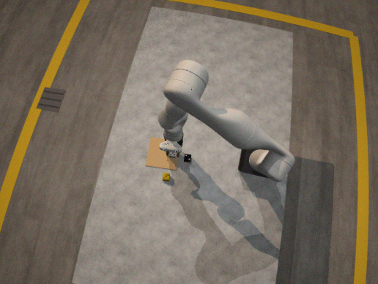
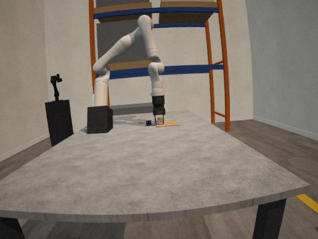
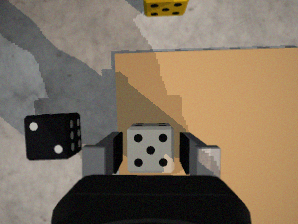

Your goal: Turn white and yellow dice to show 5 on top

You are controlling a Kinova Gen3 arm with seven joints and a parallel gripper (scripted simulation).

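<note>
The white die lies 1 cm below my hand. Round my hand: tan mat (4 cm ahead, 1 cm to the left, 2 cm below); then black die (7 cm behind, 1 cm below); then yellow die (11 cm to the left, 1 cm below).
</note>
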